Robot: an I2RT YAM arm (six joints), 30 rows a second.
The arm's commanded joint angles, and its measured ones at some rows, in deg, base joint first. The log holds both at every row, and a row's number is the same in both.
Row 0, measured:
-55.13, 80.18, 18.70, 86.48, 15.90, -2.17
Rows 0 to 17, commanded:
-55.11, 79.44, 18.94, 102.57, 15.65, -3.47
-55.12, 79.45, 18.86, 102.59, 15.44, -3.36
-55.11, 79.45, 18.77, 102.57, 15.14, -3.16
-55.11, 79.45, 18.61, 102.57, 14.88, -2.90
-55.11, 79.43, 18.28, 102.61, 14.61, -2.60
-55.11, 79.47, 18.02, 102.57, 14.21, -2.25
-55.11, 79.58, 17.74, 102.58, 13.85, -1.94
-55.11, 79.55, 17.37, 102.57, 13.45, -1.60
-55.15, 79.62, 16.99, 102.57, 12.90, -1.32
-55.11, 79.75, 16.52, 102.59, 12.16, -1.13
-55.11, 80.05, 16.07, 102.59, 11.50, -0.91
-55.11, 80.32, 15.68, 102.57, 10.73, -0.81
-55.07, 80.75, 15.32, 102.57, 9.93, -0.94
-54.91, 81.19, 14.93, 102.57, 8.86, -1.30
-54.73, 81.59, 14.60, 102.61, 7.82, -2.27
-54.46, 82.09, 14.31, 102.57, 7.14, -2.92
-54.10, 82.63, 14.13, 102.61, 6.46, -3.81
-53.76, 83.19, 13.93, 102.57, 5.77, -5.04
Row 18, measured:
-54.78, 81.60, 14.81, 86.50, 10.31, -1.85
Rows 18 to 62, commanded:
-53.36, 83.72, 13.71, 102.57, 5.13, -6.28
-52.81, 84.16, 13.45, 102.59, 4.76, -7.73
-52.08, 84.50, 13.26, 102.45, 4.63, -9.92
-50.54, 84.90, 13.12, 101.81, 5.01, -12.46
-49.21, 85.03, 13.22, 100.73, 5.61, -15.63
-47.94, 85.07, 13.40, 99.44, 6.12, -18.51
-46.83, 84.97, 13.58, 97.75, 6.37, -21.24
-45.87, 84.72, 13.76, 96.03, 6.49, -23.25
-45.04, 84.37, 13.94, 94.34, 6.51, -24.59
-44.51, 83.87, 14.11, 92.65, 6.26, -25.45
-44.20, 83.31, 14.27, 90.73, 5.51, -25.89
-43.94, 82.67, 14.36, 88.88, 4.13, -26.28
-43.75, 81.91, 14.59, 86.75, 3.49, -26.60
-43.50, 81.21, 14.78, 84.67, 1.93, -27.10
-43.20, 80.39, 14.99, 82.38, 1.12, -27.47
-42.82, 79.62, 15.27, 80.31, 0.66, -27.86
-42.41, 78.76, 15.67, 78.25, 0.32, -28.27
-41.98, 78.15, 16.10, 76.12, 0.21, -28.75
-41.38, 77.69, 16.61, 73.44, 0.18, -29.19
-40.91, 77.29, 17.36, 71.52, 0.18, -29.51
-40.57, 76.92, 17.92, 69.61, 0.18, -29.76
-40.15, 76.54, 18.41, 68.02, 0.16, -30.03
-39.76, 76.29, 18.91, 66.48, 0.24, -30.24
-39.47, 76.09, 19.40, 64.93, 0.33, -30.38
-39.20, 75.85, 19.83, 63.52, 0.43, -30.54
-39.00, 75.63, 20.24, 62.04, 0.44, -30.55
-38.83, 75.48, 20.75, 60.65, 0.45, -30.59
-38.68, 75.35, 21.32, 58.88, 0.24, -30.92
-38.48, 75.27, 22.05, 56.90, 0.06, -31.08
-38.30, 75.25, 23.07, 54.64, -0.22, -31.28
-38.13, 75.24, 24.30, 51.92, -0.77, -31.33
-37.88, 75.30, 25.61, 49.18, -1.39, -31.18
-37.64, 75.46, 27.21, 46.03, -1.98, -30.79
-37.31, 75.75, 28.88, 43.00, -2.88, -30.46
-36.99, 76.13, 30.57, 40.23, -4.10, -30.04
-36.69, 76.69, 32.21, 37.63, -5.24, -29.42
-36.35, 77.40, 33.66, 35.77, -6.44, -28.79
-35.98, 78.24, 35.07, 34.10, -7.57, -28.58
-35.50, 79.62, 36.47, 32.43, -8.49, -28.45
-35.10, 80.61, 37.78, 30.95, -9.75, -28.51
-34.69, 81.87, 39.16, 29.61, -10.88, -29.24
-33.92, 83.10, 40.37, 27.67, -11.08, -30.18
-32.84, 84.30, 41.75, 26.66, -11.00, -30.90
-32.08, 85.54, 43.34, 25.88, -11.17, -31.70
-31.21, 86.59, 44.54, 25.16, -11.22, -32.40
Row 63, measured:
-34.06, 83.09, 39.72, 31.59, -8.01, -30.09
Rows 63 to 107, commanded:
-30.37, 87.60, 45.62, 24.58, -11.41, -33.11
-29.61, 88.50, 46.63, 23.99, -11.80, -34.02
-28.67, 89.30, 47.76, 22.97, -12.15, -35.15
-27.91, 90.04, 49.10, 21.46, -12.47, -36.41
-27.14, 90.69, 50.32, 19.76, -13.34, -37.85
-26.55, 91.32, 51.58, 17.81, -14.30, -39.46
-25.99, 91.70, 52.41, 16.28, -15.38, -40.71
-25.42, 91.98, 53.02, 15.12, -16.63, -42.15
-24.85, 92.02, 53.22, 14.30, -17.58, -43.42
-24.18, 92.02, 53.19, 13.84, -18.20, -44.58
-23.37, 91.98, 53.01, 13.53, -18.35, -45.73
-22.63, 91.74, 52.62, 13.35, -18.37, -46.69
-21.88, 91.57, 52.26, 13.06, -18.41, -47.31
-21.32, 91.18, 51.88, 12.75, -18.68, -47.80
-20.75, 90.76, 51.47, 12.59, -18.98, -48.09
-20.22, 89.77, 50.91, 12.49, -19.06, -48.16
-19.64, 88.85, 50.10, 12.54, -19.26, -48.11
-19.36, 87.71, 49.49, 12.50, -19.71, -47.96
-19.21, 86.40, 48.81, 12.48, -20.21, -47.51
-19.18, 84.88, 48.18, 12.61, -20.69, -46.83
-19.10, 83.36, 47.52, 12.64, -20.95, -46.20
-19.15, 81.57, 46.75, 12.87, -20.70, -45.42
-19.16, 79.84, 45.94, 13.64, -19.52, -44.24
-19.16, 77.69, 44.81, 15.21, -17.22, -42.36
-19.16, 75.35, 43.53, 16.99, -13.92, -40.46
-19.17, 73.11, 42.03, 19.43, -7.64, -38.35
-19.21, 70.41, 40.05, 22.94, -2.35, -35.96
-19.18, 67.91, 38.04, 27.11, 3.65, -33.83
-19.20, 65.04, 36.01, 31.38, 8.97, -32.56
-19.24, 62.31, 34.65, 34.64, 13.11, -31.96
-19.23, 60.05, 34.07, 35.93, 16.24, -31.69
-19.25, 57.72, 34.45, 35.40, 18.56, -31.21
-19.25, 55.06, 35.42, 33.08, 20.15, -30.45
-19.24, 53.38, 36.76, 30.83, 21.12, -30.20
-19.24, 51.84, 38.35, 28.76, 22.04, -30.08
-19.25, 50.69, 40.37, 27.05, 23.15, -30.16
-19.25, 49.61, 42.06, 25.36, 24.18, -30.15
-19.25, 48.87, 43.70, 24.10, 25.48, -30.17
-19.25, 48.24, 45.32, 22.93, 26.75, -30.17
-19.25, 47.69, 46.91, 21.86, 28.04, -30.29
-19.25, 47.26, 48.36, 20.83, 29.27, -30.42
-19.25, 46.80, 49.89, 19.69, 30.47, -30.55
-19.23, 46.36, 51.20, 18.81, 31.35, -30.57
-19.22, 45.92, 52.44, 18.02, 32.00, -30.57
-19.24, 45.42, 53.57, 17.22, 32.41, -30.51
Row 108, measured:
-19.25, 47.11, 49.19, 22.31, 26.09, -31.38
